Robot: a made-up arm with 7 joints.
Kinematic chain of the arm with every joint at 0, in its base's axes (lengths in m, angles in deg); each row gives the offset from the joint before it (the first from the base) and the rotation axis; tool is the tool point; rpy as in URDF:
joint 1: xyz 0 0 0 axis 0.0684 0.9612 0.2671
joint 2: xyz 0 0.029 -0.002 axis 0.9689 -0.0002 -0.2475
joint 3: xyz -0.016 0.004 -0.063 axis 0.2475 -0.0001 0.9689
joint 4: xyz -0.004 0 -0.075 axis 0.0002 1 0
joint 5: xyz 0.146 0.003 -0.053 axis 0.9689 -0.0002 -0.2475
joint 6: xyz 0.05 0 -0.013 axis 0.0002 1 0
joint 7: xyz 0.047 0 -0.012 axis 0.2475 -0.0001 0.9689
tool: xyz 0 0 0 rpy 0 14.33 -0.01
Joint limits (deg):
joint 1: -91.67..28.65
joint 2: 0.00..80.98
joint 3: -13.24..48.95
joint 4: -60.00..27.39
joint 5: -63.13..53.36
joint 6: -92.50..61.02
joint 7: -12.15..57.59
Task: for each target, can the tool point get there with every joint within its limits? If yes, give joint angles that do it. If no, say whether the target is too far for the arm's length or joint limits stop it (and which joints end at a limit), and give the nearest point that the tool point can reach.
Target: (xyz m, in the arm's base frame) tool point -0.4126 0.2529 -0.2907
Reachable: no: too far | nearest point -0.1378 0.2058 -0.2714 | short by 0.279 m
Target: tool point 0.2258 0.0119 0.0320
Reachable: yes | joints -20.34 49.93 2.96 -39.04 -43.99 8.91 42.03
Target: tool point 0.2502 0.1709 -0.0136
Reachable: yes | joints -13.68 62.63 9.49 6.33 -29.67 -60.94 16.53
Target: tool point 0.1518 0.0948 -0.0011
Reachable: yes | joints 3.87 10.25 16.39 -44.24 -26.27 -67.17 11.41
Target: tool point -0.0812 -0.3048 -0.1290
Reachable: no: joint limits stop it (at a limit: joint 1, joint 3, joint 4) | nearest point 0.0607 -0.0331 -0.1041 | short by 0.308 m
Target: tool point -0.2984 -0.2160 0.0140
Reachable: no: joint limits stop it (at a limit: joint 1, joint 2, joint 3, joint 4) | nearest point -0.1077 -0.0153 0.0982 | short by 0.289 m
